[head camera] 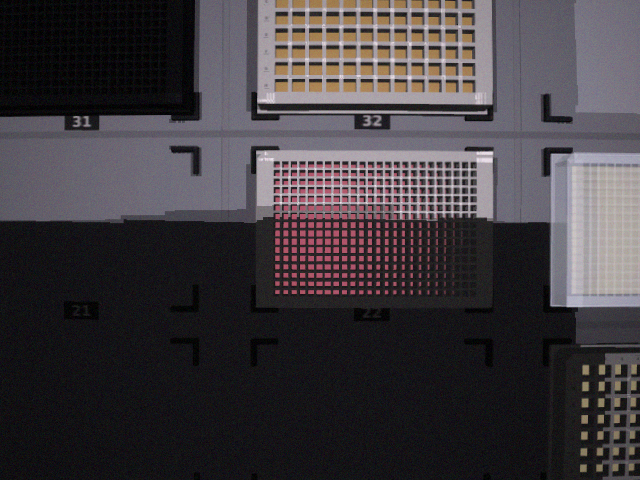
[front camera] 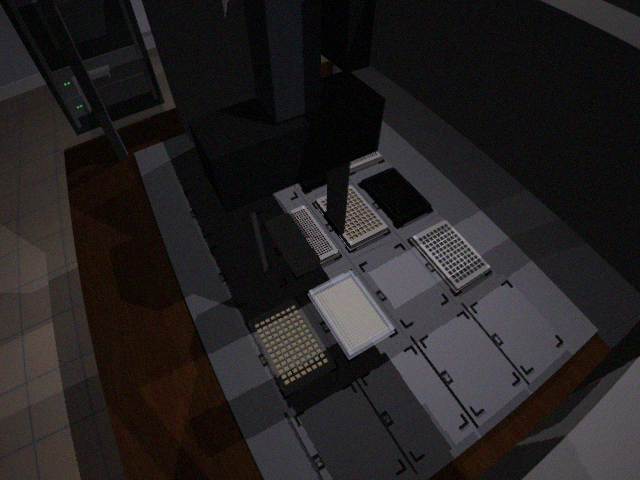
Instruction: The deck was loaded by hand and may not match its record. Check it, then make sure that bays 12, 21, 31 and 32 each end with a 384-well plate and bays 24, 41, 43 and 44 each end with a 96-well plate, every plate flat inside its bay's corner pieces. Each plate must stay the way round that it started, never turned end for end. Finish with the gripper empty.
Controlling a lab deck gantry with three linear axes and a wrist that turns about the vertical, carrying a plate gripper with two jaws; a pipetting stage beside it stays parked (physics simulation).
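Pixels of known places: gripper, fingertip midpoint: (front camera: pixel 298 241); robot's base, origin of the base link: (front camera: pixel 186 193).
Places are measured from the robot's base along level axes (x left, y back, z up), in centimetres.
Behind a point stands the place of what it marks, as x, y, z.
My gripper (front camera: pixel 302 253) {9.9, -33.0, 15.8} is open, its jaws on both sides of bay 22 above a white 384-well plate with pink wells (front camera: pixel 315 235) {17.4, -23.9, 1.2} (head camera: pixel 372 232) {14.8, -22.7, 0.9}. Bay 32 holds a white 96-well plate with orange wells (front camera: pixel 364 214) {28.0, -24.0, 0.9} (head camera: pixel 372 51) {24.5, -22.7, 1.2}; bay 31 a black fine-welled plate (head camera: pixel 87 51) {24.5, -7.4, 1.2}. A clear-covered fine-welled plate (front camera: pixel 351 312) {14.8, -39.7, 1.4} (head camera: pixel 604 232) {14.9, -35.1, 1.3} is in bay 23, a yellow-welled 96-well plate (front camera: pixel 292 343) {4.6, -39.4, 1.0} (head camera: pixel 615 413) {5.2, -35.8, 1.4} in bay 13. A black plate (front camera: pixel 395 196) {35.6, -23.6, 1.4} is in bay 42, a white 96-well plate (front camera: pixel 449 255) {35.5, -39.6, 1.5} in bay 43. Bay 21 (head camera: pixel 103 258) {13.3, -7.7, 0.0} and bay 12 (head camera: pixel 372 413) {4.7, -22.9, 0.0} hold no plate.
A pale plate (front camera: pixel 365 161) {36.3, -12.3, 1.4} shows partly behind the gripper carriage (front camera: pixel 346 124) {13.9, -36.0, 33.9}. Bay 24 (front camera: pixel 413 403) {14.7, -55.9, 1.4} and bay 44 (front camera: pixel 516 325) {36.3, -55.7, 1.4} show corner pieces without plates. Deep shadow covers the lower head view and the deck left of the gripper. The carriage hides the far left bays in the front view.
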